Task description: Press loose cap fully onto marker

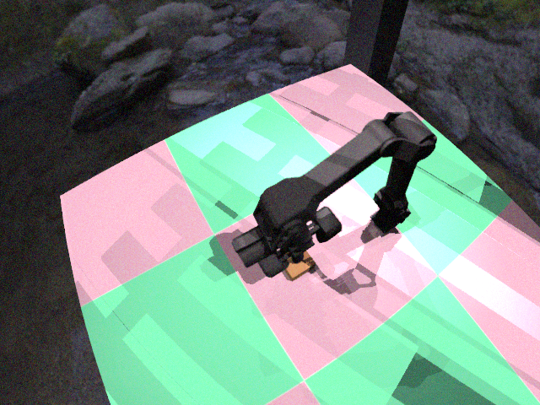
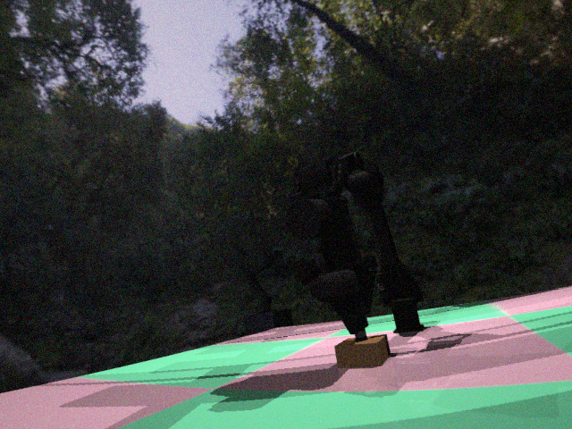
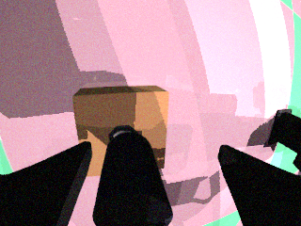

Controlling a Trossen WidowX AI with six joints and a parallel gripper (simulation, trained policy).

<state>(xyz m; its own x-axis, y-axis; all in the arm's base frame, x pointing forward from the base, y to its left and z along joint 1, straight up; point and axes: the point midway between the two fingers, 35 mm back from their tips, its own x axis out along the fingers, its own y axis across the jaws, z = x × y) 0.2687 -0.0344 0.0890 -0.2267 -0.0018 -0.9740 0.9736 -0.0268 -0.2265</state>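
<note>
Now: the dark cap 20 mm ahead of my gripper tip and 20 mm above it. Also, from my gripper tip: holder block 40 mm below, 20 mm ahead.
</note>
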